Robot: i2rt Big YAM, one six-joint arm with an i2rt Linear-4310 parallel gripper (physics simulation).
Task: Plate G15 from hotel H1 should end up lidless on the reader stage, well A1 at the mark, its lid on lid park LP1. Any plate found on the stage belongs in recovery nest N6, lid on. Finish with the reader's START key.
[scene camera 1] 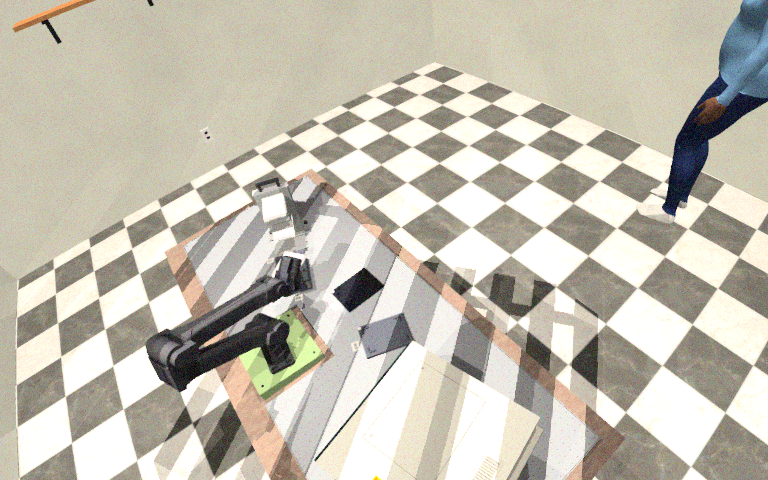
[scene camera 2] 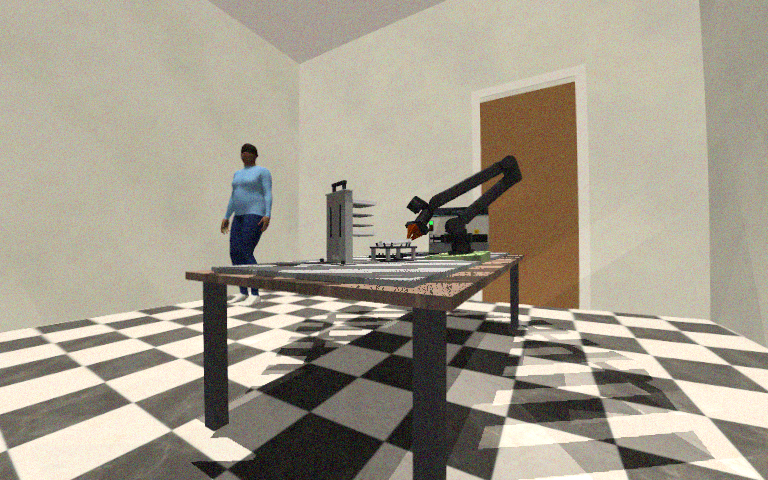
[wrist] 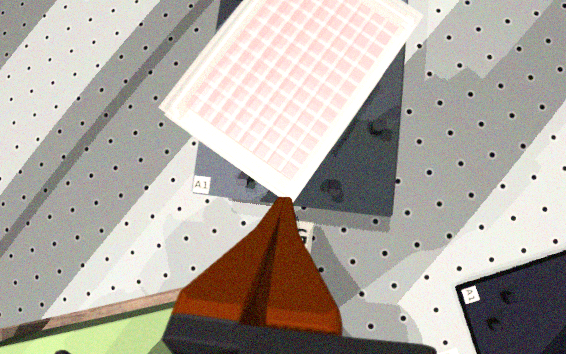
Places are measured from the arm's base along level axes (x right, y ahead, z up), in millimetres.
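Pixels of known places: gripper, fingertip midpoint: (scene camera 2: 407, 241) (wrist: 285, 205); arm's base, origin of the base link: (scene camera 1: 278, 355) (scene camera 2: 461, 253).
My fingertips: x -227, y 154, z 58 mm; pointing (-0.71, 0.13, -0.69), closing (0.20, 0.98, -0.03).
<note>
Ahead of a thing's pixels: the offset from my fingertips to its top centre. "spot": to the spot under its first point.
A white plate with pink wells @(spot: dy +14, dx -67, dz +3 mm) (wrist: 295, 75) (scene camera 2: 394, 243) lies on the dark raised stand labelled RG (wrist: 372, 200) (scene camera 2: 376, 247). It is turned askew, and its left corner overhangs the stand's edge in the wrist view. I cannot tell its G number or whether a lid is on it. My gripper (wrist: 285, 205) (scene camera 2: 410, 238) is shut and empty, its orange fingertips together at the plate's near corner; I cannot tell whether they touch. The grey hotel tower (scene camera 1: 274, 206) (scene camera 2: 339, 226) stands beyond the stand. The cream reader @(dy +97, dx +777, dz +213 mm) (scene camera 1: 424, 407) is at the table's other end; its stage does not show clearly.
A black pad @(spot: dy +203, dx +127, dz -72 mm) (scene camera 1: 358, 289) (wrist: 525, 315) with an A1 tag lies beside the stand. A slate pad @(spot: dy +196, dx +353, dz -69 mm) (scene camera 1: 386, 335) with corner posts lies between it and the reader. The arm's green base plate (scene camera 1: 303, 345) (wrist: 100, 330) is near the table edge. A person (scene camera 1: 693, 135) (scene camera 2: 249, 192) stands away from the table.
</note>
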